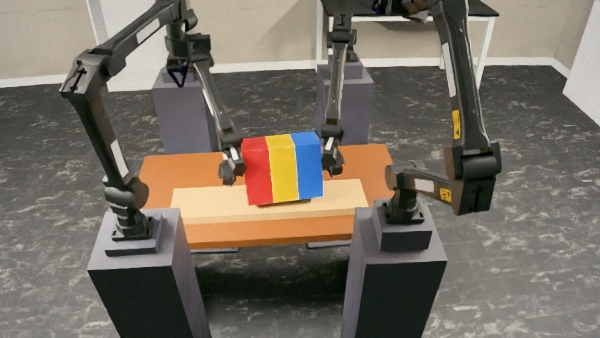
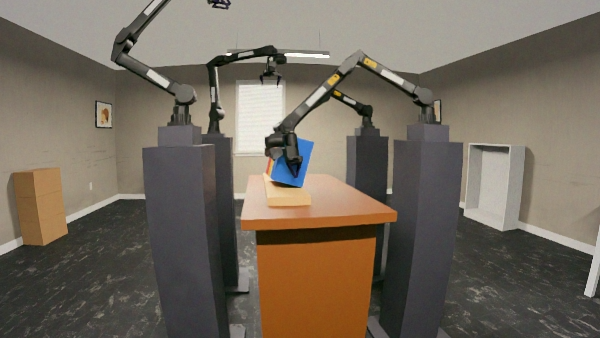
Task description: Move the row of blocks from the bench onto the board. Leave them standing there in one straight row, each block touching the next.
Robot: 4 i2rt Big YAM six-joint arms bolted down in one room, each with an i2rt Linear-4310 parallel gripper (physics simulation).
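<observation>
A red block [image 1: 259,172], a yellow block [image 1: 284,172] and a blue block [image 1: 310,170] [image 2: 306,150] stand side by side, touching, tilted as one row. Their lower edge is at or just above the pale board [image 1: 200,206] [image 2: 290,201]; contact is unclear. The back-left arm's gripper [image 1: 231,171] is against the red end, and the back-right arm's gripper [image 1: 334,162] [image 2: 295,167] is against the blue end; their finger openings cannot be told. The front-left arm's gripper [image 1: 178,75] [image 2: 270,80] hangs high, open and empty. The front-right arm's gripper [image 2: 219,4] is high, partly cut off.
The orange bench [image 1: 160,172] [image 2: 320,221] lies under the board. Four grey pedestals carry the arms, two in front [image 1: 135,257] [image 1: 405,255] and two behind. A dark table stands at the back wall. Brown boxes [image 2: 41,205] and a white shelf unit [image 2: 512,190] stand by the side walls.
</observation>
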